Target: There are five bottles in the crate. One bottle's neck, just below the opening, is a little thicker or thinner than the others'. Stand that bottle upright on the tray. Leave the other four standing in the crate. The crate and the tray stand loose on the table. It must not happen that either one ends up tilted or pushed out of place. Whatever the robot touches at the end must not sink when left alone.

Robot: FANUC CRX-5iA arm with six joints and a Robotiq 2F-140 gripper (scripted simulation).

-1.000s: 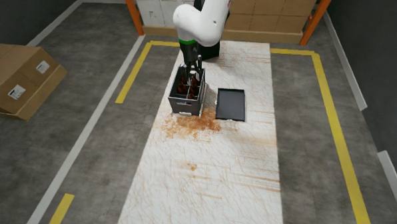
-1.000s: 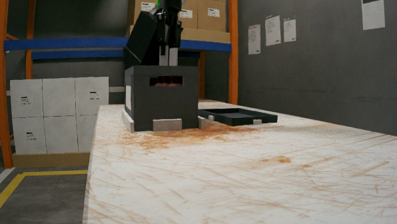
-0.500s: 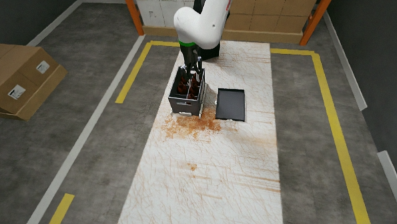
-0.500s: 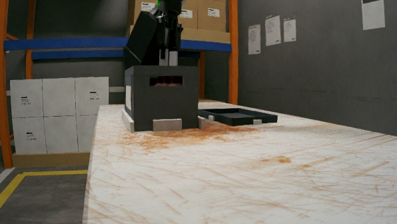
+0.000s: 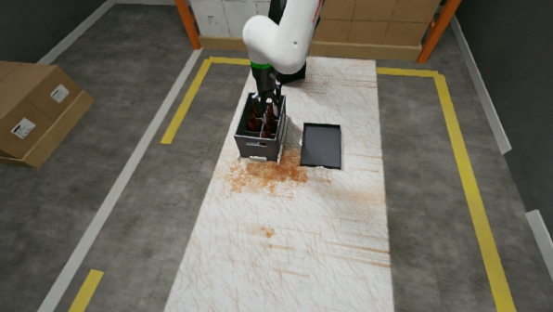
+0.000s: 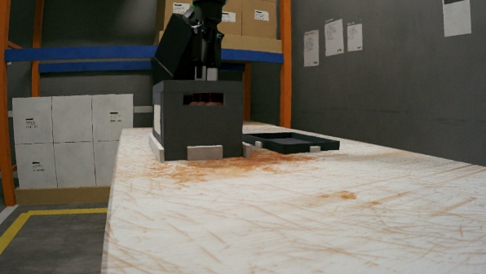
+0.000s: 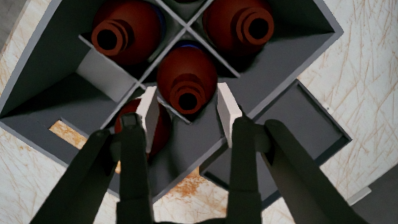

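Right now the grey crate is 100 mm below my hand and 40 mm to the right of it. Round my hand: dark tray (250 mm to the left, 170 mm below, 10 mm behind).
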